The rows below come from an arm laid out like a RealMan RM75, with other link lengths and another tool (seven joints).
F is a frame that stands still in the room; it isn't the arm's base.
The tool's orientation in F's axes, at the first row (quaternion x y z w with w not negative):
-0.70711, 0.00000, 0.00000, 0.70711
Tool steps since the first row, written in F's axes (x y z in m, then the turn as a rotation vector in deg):
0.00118, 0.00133, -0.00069, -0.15, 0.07, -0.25
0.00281, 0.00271, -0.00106, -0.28, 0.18, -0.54
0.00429, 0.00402, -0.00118, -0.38, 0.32, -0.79
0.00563, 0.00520, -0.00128, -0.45, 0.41, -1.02
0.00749, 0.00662, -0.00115, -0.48, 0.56, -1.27
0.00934, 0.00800, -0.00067, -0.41, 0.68, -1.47
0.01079, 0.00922, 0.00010, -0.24, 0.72, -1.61
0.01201, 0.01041, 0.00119, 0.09, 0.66, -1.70
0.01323, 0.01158, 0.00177, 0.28, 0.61, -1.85
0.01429, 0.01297, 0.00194, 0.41, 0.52, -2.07
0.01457, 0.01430, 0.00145, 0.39, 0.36, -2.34
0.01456, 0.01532, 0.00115, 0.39, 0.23, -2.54
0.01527, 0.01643, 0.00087, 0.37, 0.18, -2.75
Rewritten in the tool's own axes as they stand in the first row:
0.00118, 0.00069, 0.00133, -0.15, 0.25, 0.07
0.00281, 0.00106, 0.00271, -0.28, 0.54, 0.18
0.00429, 0.00118, 0.00402, -0.38, 0.79, 0.32
0.00563, 0.00128, 0.00520, -0.45, 1.02, 0.41
0.00749, 0.00115, 0.00662, -0.48, 1.27, 0.56
0.00934, 0.00067, 0.00800, -0.41, 1.47, 0.68
0.01079, -0.00010, 0.00922, -0.24, 1.61, 0.72
0.01201, -0.00119, 0.01041, 0.09, 1.70, 0.66
0.01323, -0.00177, 0.01158, 0.28, 1.85, 0.61
0.01429, -0.00194, 0.01297, 0.41, 2.07, 0.52
0.01457, -0.00145, 0.01430, 0.39, 2.34, 0.36
0.01456, -0.00115, 0.01532, 0.39, 2.54, 0.23
0.01527, -0.00087, 0.01643, 0.37, 2.75, 0.18

